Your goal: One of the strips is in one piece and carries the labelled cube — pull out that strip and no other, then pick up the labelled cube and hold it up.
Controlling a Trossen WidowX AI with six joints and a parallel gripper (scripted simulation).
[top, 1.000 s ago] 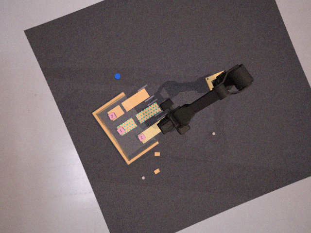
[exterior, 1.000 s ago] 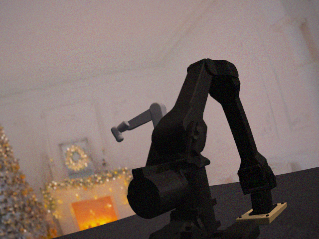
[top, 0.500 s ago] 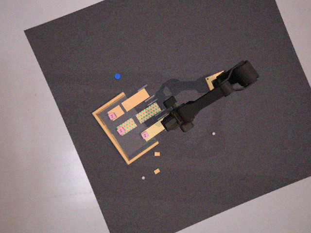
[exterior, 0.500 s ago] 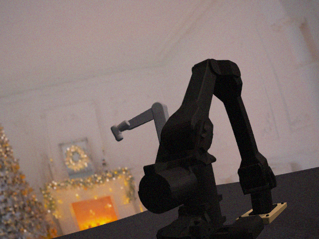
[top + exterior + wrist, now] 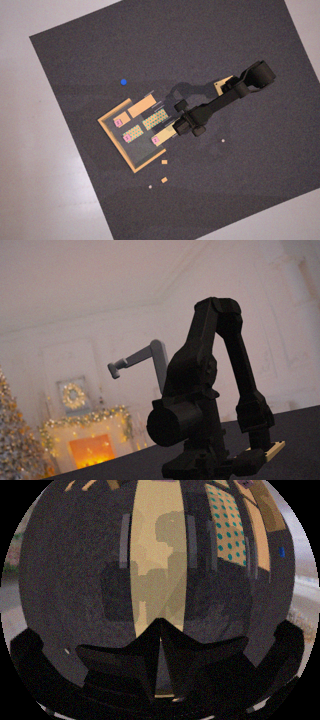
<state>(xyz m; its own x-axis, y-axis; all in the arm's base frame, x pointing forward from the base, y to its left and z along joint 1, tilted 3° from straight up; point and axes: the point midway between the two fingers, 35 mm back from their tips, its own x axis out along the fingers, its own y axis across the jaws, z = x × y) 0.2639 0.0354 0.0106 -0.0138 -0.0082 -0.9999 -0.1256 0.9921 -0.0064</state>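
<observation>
The pale strip is 9 cm ahead of my gripper tip and 1 cm to the left of it. From my gripper tip the other things lie so: blue disc: 33 cm to the right, 20 cm ahead.
</observation>
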